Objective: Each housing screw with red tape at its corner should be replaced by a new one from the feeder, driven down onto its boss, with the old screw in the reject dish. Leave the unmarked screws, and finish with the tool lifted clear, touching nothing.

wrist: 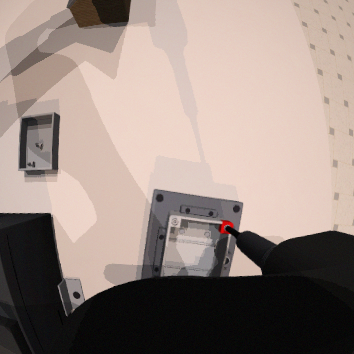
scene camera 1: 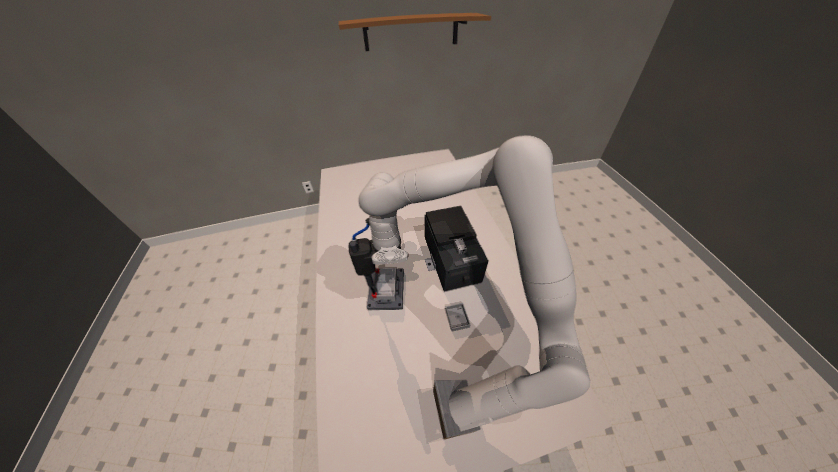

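Pixels of known places: hand, its tool point: (wrist: 227, 228) (scene camera 1: 373, 294); arm's base, origin of its link: (scene camera 1: 461, 409).
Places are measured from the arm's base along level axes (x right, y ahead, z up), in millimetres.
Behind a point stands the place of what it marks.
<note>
The light grey housing (scene camera 1: 386, 285) {x -104, y 477, z -82 mm} (wrist: 167, 250) {x -77, y 461, z -82 mm} sits in a dark fixture plate (scene camera 1: 371, 304) {x -173, y 416, z -85 mm} (wrist: 170, 198) {x -90, y 388, z -85 mm}. My screwdriver's tip (scene camera 1: 373, 292) {x -154, y 427, z -27 mm} (wrist: 228, 229) {x -151, y 428, z -26 mm} is at the housing corner with red tape (wrist: 223, 226) {x -150, y 428, z -43 mm}; whether it touches or holds a screw there is hidden. A second red mark (scene camera 1: 377, 270) {x -123, y 527, z -43 mm} shows at another housing corner in the scene view. An unmarked screw (wrist: 174, 221) {x -90, y 412, z -43 mm} sits at the housing's left corner in the wrist view. The reject dish (scene camera 1: 448, 317) {x 75, y 286, z -83 mm} (wrist: 56, 142) {x 75, y 288, z -96 mm} holds two small screws (wrist: 39, 145) {x 106, y 288, z -94 mm} (wrist: 31, 164) {x 124, y 315, z -94 mm}. The black feeder (scene camera 1: 448, 221) {x 181, y 591, z 64 mm} (wrist: 30, 245) {x 99, y 426, z -24 mm} stands beside the fixture.
A small grey bracket (scene camera 1: 429, 264) {x 86, y 534, z -100 mm} (wrist: 73, 295) {x 91, y 537, z -99 mm} with a dark hole is at the feeder's side. The arm's base block (scene camera 1: 445, 410) {x -44, y 6, z 43 mm} (wrist: 102, 12) {x -9, y 76, z -71 mm} is at the near part of the table (scene camera 1: 363, 375) {x -245, y 186, z -104 mm}. The white arm arches over the table, past the feeder.
</note>
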